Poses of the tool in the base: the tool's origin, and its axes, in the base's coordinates. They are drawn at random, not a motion.
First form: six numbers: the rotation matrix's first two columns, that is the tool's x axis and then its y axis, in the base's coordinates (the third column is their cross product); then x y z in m.
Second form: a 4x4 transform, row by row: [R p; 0 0 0 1], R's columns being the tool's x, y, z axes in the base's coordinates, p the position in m. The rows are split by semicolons. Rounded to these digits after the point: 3 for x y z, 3 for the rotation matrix.
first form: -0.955 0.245 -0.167 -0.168 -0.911 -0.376 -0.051 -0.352 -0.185
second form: -0.955 -0.168 -0.244 -0.051; 0.245 -0.911 -0.331 -0.352; -0.167 -0.376 0.911 -0.185; 0 0 0 1
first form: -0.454 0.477 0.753 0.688 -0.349 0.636 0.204 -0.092 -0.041
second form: -0.454 0.688 0.566 0.204; 0.477 -0.349 0.807 -0.092; 0.753 0.636 -0.170 -0.041; 0 0 0 1
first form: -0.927 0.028 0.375 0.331 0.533 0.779 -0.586 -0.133 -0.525
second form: -0.927 0.331 -0.178 -0.586; 0.028 0.533 0.846 -0.133; 0.375 0.779 -0.503 -0.525; 0 0 0 1
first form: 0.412 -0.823 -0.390 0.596 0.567 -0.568 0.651 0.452 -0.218
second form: 0.412 0.596 0.689 0.651; -0.823 0.567 0.002 0.452; -0.390 -0.568 0.724 -0.218; 0 0 0 1
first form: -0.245 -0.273 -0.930 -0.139 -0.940 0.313 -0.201 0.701 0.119
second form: -0.245 -0.139 -0.960 -0.201; -0.273 -0.940 0.206 0.701; -0.930 0.313 0.192 0.119; 0 0 0 1
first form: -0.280 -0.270 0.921 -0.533 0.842 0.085 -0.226 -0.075 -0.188
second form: -0.280 -0.533 -0.798 -0.226; -0.270 0.842 -0.467 -0.075; 0.921 0.085 -0.380 -0.188; 0 0 0 1
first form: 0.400 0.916 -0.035 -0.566 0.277 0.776 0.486 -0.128 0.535
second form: 0.400 -0.566 0.721 0.486; 0.916 0.277 -0.291 -0.128; -0.035 0.776 0.629 0.535; 0 0 0 1
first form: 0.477 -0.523 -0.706 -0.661 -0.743 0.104 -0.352 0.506 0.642
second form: 0.477 -0.661 -0.579 -0.352; -0.523 -0.743 0.417 0.506; -0.706 0.104 -0.700 0.642; 0 0 0 1
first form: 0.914 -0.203 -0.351 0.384 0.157 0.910 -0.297 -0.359 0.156
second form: 0.914 0.384 -0.130 -0.297; -0.203 0.157 -0.967 -0.359; -0.351 0.910 0.221 0.156; 0 0 0 1
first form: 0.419 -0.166 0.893 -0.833 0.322 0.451 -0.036 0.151 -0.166
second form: 0.419 -0.833 -0.362 -0.036; -0.166 0.322 -0.933 0.151; 0.893 0.451 -0.003 -0.166; 0 0 0 1
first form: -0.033 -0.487 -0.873 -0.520 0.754 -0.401 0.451 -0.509 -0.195
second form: -0.033 -0.520 0.854 0.451; -0.487 0.754 0.441 -0.509; -0.873 -0.401 -0.278 -0.195; 0 0 0 1
